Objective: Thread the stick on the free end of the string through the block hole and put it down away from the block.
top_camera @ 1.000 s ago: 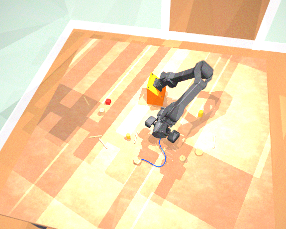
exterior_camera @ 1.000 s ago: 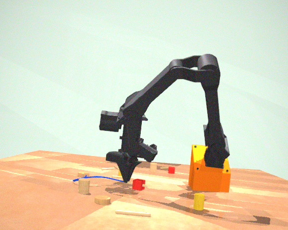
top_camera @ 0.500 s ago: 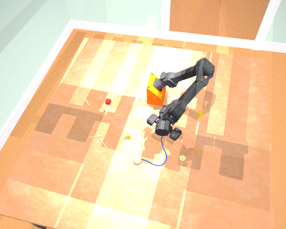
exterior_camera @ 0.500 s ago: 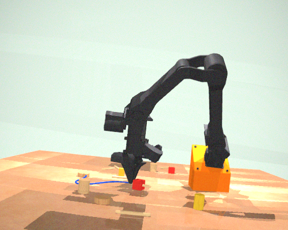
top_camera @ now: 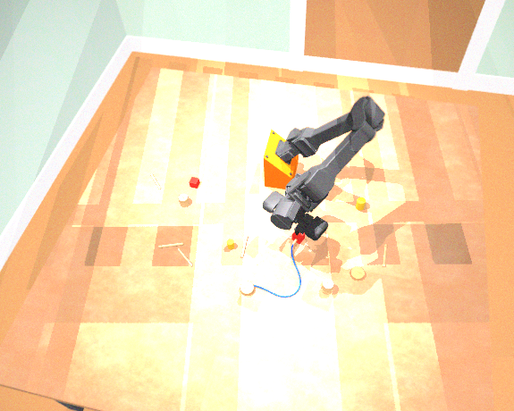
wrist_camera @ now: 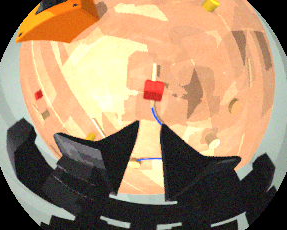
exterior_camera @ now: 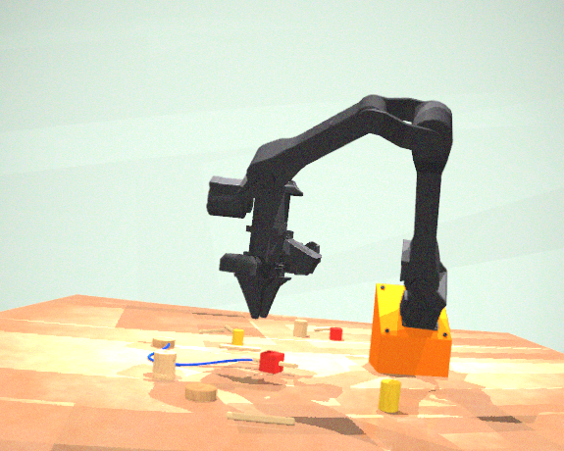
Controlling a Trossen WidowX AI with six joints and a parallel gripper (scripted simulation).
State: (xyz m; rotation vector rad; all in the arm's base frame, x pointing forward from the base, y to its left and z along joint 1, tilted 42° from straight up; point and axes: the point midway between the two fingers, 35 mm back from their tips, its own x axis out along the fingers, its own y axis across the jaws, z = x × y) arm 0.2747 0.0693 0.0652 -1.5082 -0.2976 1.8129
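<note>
Right now the red cube is 70 mm below my gripper tip, 30 mm behind it and 10 mm to the left of it. From my gripper tip the other things lie so: loose stick: 270 mm to the left, 80 mm below, 50 mm behind; then thin wooden stick: 70 mm below, 20 mm behind, 10 mm to the left; then round wooden button: 180 mm ahead, 90 mm to the right, 70 mm below.
</note>
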